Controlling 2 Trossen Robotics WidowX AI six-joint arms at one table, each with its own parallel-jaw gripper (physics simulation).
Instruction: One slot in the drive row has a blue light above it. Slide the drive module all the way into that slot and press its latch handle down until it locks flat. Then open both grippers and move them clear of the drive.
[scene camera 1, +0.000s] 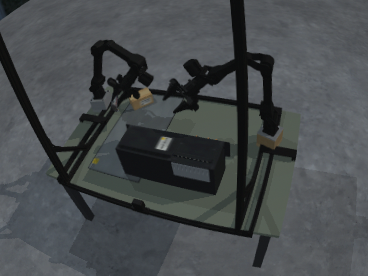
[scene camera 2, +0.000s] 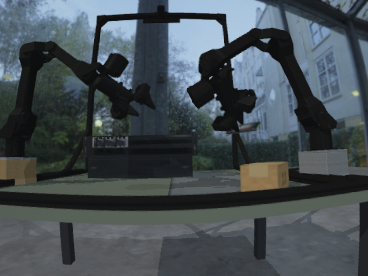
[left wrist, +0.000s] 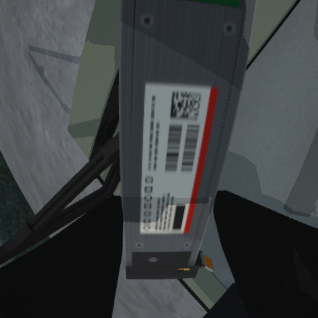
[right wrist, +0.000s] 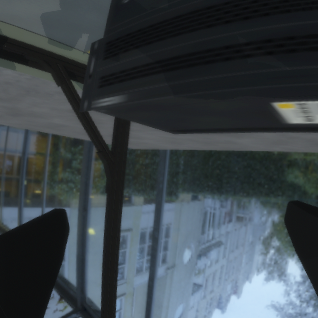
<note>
My right gripper (scene camera 2: 146, 112) is open, holding nothing. A cardboard box (scene camera 2: 262, 175) sits on a grey mat (scene camera 1: 158, 115). I also see my left gripper (scene camera 2: 240, 128).
My left gripper shows as well in the left wrist view (left wrist: 168, 204). My right gripper also shows in scene camera 1 (scene camera 1: 168, 106) and in the right wrist view (right wrist: 180, 218). The grey mat is seen too in the left wrist view (left wrist: 264, 163) and in the right wrist view (right wrist: 77, 31). The left wrist view does not show the cardboard box: it is out of frame. The right wrist view does not show the cardboard box: it is out of frame.
</note>
